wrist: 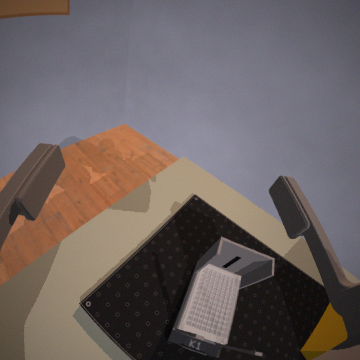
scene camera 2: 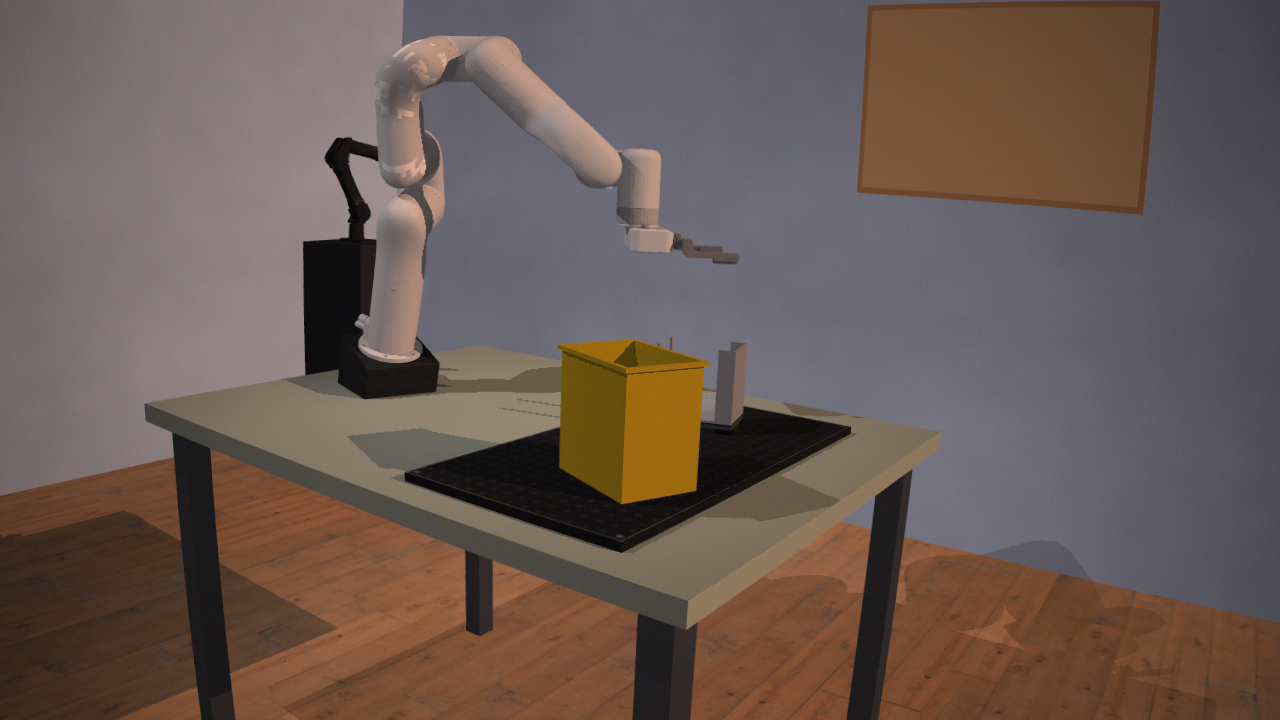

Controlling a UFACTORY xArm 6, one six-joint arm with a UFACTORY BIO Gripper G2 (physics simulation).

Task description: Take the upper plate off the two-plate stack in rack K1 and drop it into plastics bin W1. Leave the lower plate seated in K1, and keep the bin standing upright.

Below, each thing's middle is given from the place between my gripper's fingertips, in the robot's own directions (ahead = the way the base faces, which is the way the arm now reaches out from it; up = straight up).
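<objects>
There is the grey upright piece (scene camera 2: 725, 358), which I find 6 cm ahead of my hand, 17 cm to the right of it and 21 cm below it. The yellow bin W1 (scene camera 2: 630, 419) is 2 cm ahead of my hand, 47 cm to the right of it and 20 cm below it. Going by their middles, the grey upright piece is the nearest to my hand of the things named here.
</objects>
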